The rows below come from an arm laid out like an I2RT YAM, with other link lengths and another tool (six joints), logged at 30 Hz.
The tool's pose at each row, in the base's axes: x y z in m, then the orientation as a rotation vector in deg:
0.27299 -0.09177 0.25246 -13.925 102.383 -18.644
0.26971 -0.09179 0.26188 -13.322 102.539 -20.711
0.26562 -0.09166 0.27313 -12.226 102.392 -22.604
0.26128 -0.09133 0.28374 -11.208 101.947 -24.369
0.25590 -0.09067 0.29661 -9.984 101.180 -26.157
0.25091 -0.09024 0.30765 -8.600 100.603 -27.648
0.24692 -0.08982 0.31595 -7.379 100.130 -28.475
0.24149 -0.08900 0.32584 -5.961 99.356 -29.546
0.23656 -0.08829 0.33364 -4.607 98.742 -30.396
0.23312 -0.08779 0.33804 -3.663 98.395 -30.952
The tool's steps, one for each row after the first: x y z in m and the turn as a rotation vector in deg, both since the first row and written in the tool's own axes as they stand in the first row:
-0.00781 -0.00331 -0.00525 1.652 0.556 -0.709
-0.01715 -0.00711 -0.01170 3.506 0.837 -0.995
-0.02591 -0.01051 -0.01827 5.289 0.818 -1.272
-0.03660 -0.01440 -0.02637 7.262 0.526 -1.430
-0.04564 -0.01786 -0.03368 9.092 0.391 -1.318
-0.05241 -0.02037 -0.03941 10.383 0.216 -0.953
-0.06042 -0.02307 -0.04693 12.003 -0.166 -0.594
-0.06660 -0.02515 -0.05349 13.415 -0.435 -0.155
-0.06997 -0.02623 -0.05784 14.359 -0.546 0.172

